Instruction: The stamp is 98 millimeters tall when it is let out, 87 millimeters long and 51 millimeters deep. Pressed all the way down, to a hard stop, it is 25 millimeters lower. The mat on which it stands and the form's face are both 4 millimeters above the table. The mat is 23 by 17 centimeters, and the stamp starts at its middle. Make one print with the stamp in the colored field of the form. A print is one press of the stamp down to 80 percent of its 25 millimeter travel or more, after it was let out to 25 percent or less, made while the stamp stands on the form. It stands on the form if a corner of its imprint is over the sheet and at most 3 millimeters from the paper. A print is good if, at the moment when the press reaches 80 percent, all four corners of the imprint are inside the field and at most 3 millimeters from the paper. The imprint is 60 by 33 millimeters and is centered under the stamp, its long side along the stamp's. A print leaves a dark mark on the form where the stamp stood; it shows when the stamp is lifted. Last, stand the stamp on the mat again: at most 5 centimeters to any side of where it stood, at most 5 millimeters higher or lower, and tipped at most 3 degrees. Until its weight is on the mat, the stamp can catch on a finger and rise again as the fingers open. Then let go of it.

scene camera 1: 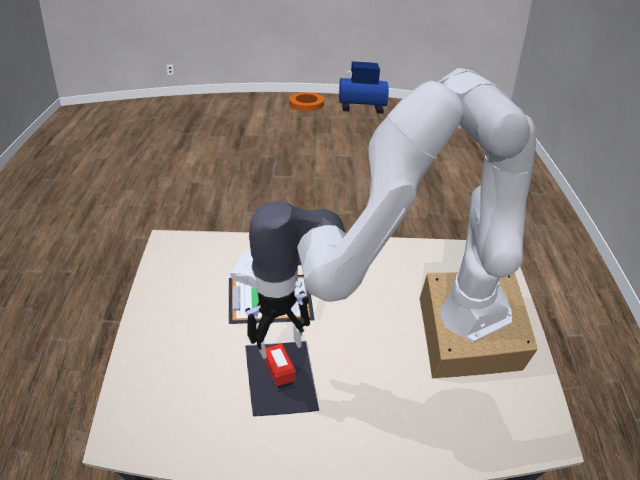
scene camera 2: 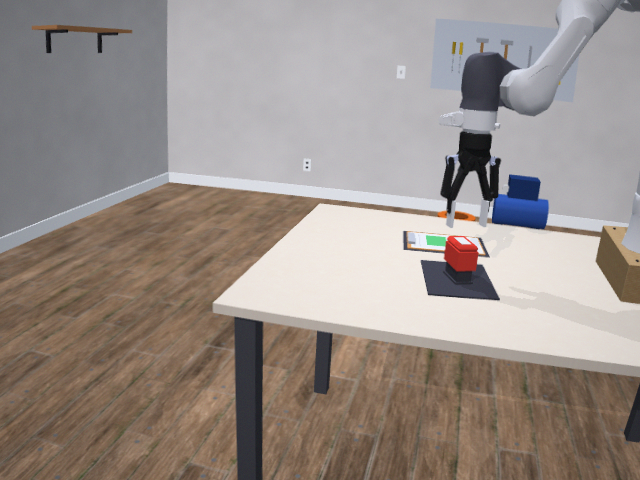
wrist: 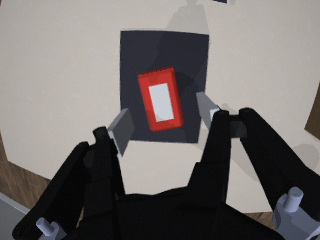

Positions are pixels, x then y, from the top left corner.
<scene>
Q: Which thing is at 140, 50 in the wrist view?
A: A mat.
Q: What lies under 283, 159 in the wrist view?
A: The gripper.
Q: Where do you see a stamp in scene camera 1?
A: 280, 366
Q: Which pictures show the gripper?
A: Scene camera 1, scene camera 2 and the wrist view: all of them.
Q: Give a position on a stamp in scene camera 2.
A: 460, 253
</scene>
